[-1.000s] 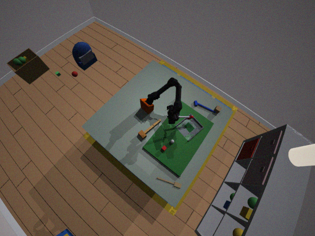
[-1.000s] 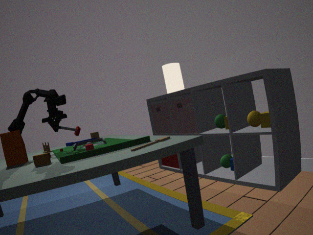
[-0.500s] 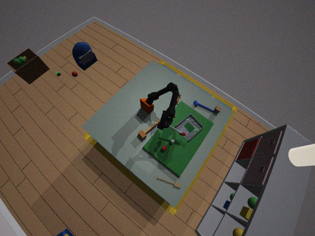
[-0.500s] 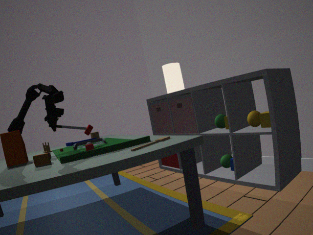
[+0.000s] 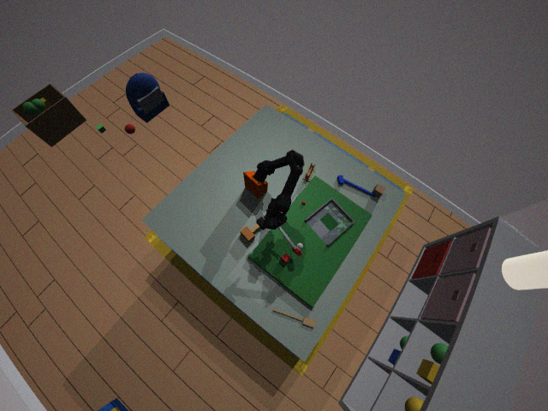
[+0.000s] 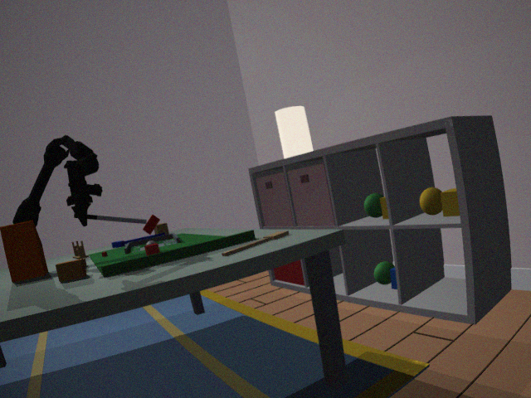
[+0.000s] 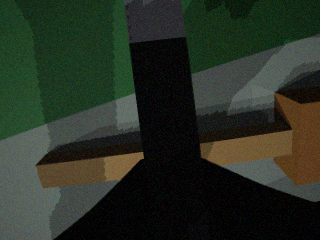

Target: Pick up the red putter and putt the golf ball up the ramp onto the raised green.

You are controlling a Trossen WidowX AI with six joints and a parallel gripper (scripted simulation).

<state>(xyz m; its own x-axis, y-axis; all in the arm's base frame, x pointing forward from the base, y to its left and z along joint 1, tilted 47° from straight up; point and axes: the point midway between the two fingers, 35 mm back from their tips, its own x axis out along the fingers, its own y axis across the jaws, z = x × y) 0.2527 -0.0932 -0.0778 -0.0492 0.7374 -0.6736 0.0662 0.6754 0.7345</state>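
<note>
Right now the red putter is 12 cm ahead of my gripper tip. The rest, counted from my gripper tip: blue mallet 64 cm to the left, 19 cm ahead, 13 cm below; then green mat 23 cm ahead, 16 cm to the left, 14 cm below; then white golf ball 21 cm ahead, 12 cm below, 4 cm to the left.
</note>
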